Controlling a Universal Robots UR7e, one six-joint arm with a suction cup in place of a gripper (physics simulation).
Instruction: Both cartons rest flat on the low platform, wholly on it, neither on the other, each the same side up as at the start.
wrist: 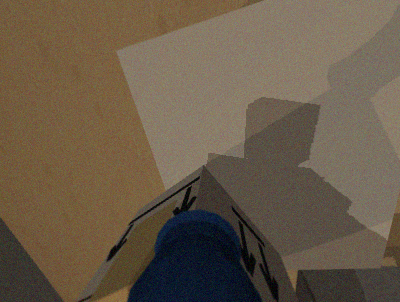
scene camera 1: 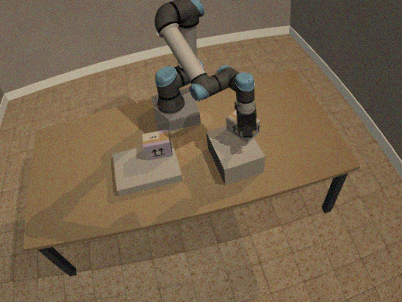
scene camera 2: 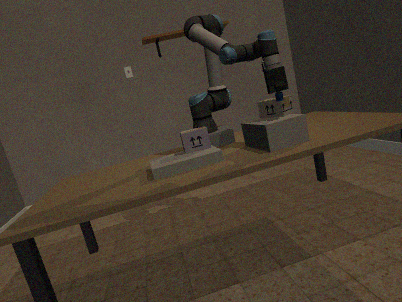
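Observation:
You'd see my suction cup (wrist: 197, 248) here. There's also a low grey platform (scene camera 1: 133, 173), and it's visible in scene camera 2 (scene camera 2: 179, 162) too, but in the wrist view the platform is out of frame.

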